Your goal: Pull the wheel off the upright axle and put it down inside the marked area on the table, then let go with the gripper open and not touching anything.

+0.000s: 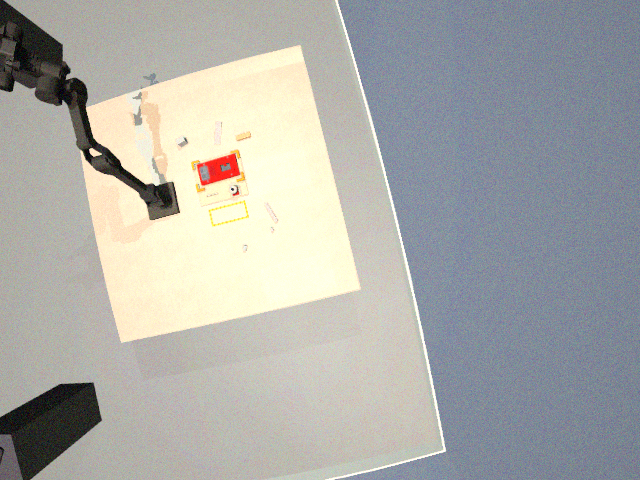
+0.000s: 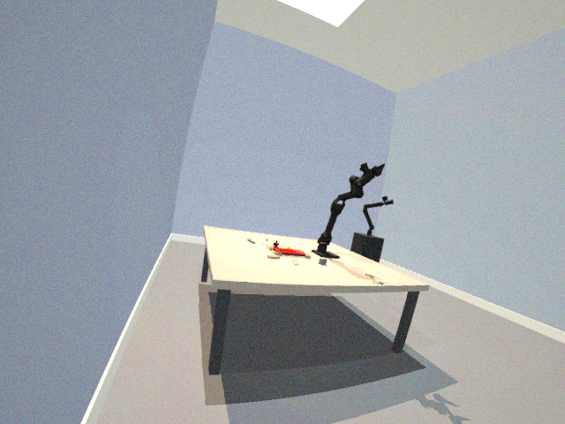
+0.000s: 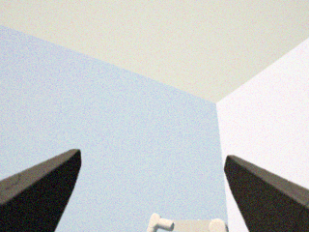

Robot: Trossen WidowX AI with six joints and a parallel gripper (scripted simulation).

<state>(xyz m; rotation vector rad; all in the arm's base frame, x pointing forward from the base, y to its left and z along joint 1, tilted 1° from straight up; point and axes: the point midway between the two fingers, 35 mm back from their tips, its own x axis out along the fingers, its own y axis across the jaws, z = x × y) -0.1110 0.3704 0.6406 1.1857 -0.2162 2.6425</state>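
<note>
Right now the wheel is 50 cm ahead of my gripper tip, 36 cm to the right of it and 65 cm below it.
</note>
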